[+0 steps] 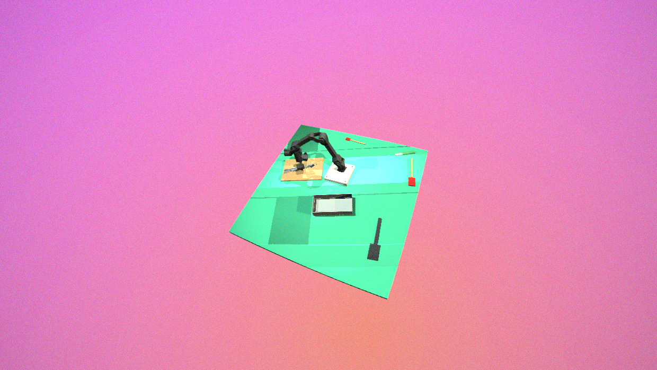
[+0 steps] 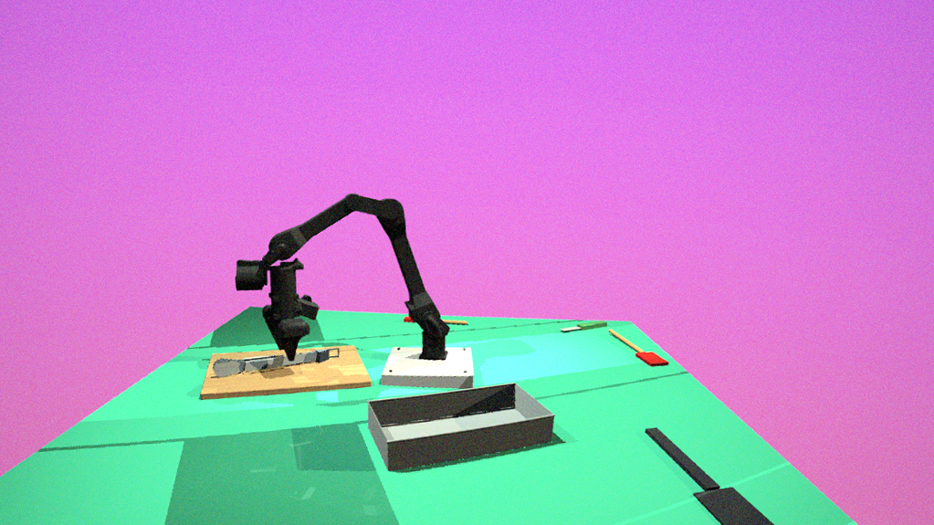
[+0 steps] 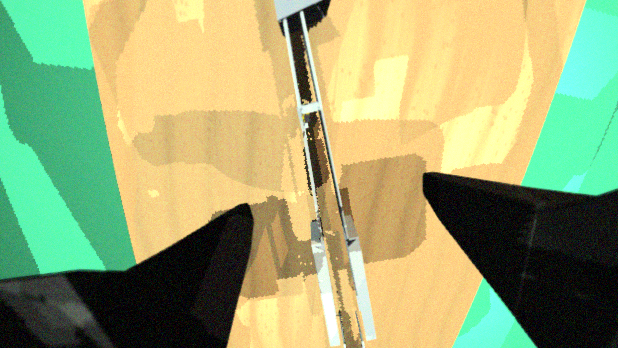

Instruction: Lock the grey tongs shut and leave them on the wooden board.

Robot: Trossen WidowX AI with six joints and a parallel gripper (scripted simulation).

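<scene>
The wooden board lies 4 cm below my gripper tip. From my gripper tip the other things lie so: black spatula: 83 cm to the left, 34 cm ahead, 4 cm below; then red-tipped stick: 49 cm behind, 26 cm to the left, 4 cm below; then grey roasting tin: 42 cm to the left, 21 cm ahead, 2 cm below.
</scene>
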